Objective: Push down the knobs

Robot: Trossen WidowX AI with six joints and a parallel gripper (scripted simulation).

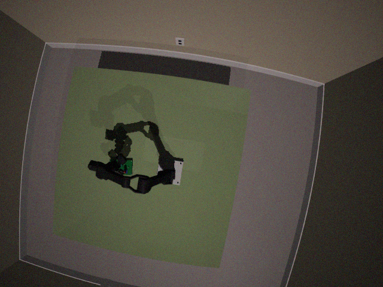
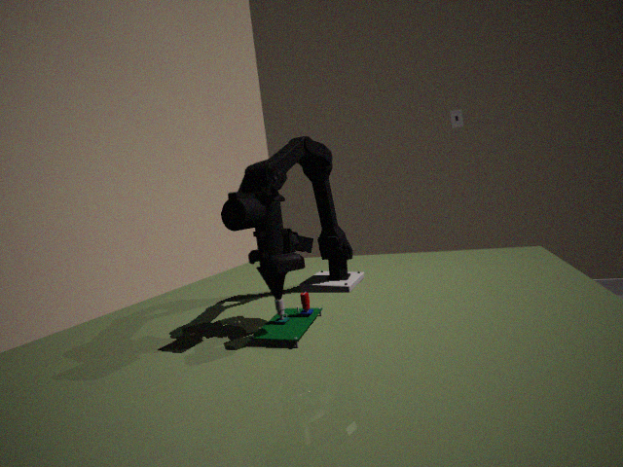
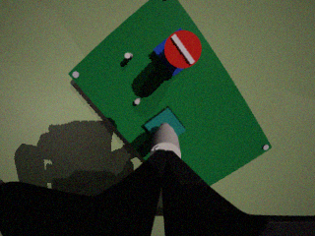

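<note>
My gripper tip is 1 cm above the grey knob. From my gripper tip the other things lie so: red knob: 4 cm to the left, 4 cm behind, 2 cm below.
</note>
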